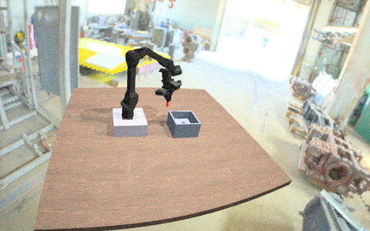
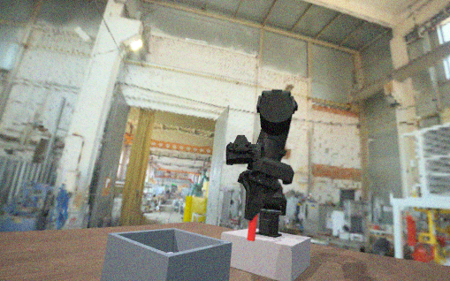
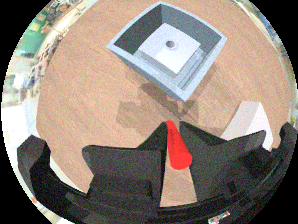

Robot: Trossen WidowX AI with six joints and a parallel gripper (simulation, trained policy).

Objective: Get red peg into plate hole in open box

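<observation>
My gripper tip is 7 cm short of the grey box, 11 cm to the left of it and 12 cm above it. Also, from my gripper tip: red peg 1 cm behind, 1 cm to the left.
</observation>
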